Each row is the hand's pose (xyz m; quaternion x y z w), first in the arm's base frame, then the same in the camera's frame.
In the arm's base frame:
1: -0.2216 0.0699 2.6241 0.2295 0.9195 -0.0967 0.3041
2: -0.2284 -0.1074 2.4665 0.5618 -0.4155 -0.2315 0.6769
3: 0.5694 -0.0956 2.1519 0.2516 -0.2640 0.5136 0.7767
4: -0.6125 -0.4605 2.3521 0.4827 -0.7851 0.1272 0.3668
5: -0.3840 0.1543 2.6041 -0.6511 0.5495 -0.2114 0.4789
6: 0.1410 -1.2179 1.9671 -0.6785 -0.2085 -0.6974 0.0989
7: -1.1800 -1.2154 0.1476 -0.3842 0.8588 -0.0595 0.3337
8: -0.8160 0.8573 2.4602 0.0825 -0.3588 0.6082 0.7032
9: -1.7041 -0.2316 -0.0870 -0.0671 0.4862 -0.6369 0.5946
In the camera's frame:
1: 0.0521 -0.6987 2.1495 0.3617 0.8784 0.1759 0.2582
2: 0.0510 -0.7542 1.9187 0.7250 -0.3871 -0.3539 0.4464
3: 0.8791 -0.6693 1.7122 0.4333 -0.4527 0.3812 0.6797
4: -0.3416 -0.9299 1.6020 0.5217 -0.8274 -0.1096 0.1766
5: -0.1003 -0.5978 2.1723 -0.4391 0.5985 -0.0927 0.6636
6: 0.3949 -1.4287 0.8960 -0.5958 0.0400 -0.7622 0.2498
7: -0.6983 -0.2369 -0.6661 -0.2188 0.8404 0.1637 0.4680
8: -0.4599 0.1127 2.4319 0.2411 -0.5590 0.4393 0.6607
9: -1.1180 0.7658 -0.3254 0.1675 0.6288 -0.4961 0.5749

